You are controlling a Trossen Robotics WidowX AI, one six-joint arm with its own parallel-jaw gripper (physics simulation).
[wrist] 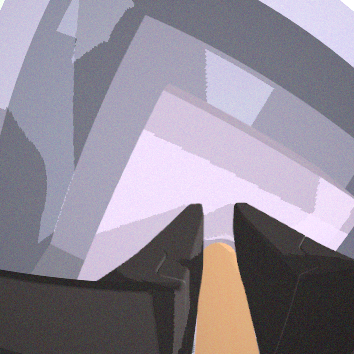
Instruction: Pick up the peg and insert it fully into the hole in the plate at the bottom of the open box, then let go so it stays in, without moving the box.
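Frame: origin at the arm's base, x ahead, y left, z up, level; centimetres.
Seen in the pictures: gripper, between the fingertips: (217, 215).
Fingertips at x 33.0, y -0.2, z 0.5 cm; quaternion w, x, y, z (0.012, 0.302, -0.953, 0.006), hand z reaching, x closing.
Note:
Offsets run from my fingertips to a thing's top centre. "spot": to the spot under its first point.
My gripper (217, 215) is shut on the orange peg {spot: dx +0.0, dy +0.5, dz +3.7 cm} (222, 300), which runs from the bottom edge of the wrist view up between the two dark fingers. The peg's rounded far end is at the plate's hole (218, 238), of which a thin curved rim shows just beyond it; the rest of the hole is hidden by the peg and fingers. How deep the peg's end sits cannot be told. The pale pinkish plate {dx -1.2, dy +1.4, dz +0.3 cm} (165, 165) lies at the bottom of the open grey box {dx -1.2, dy +1.4, dz +4.0 cm} (120, 90), beyond the fingers.
The box's inner walls stand around the plate, with a wall (305, 120) at the upper right and another at the left. Shadows and bright patches cross the walls and plate.

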